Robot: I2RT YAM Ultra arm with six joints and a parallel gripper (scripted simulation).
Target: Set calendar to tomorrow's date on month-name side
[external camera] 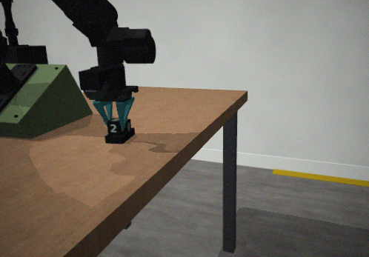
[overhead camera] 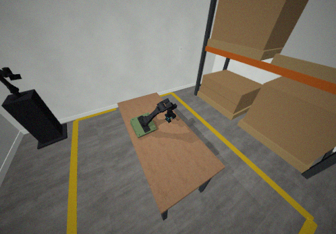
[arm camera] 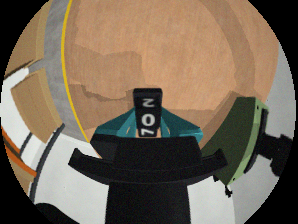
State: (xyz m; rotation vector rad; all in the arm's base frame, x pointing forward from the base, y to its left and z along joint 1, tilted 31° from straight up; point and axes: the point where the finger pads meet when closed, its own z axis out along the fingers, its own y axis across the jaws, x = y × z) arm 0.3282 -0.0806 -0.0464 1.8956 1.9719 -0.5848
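My hand is right at the black cube. Round my hand: black tray (2 cm to the left, 3 cm below).
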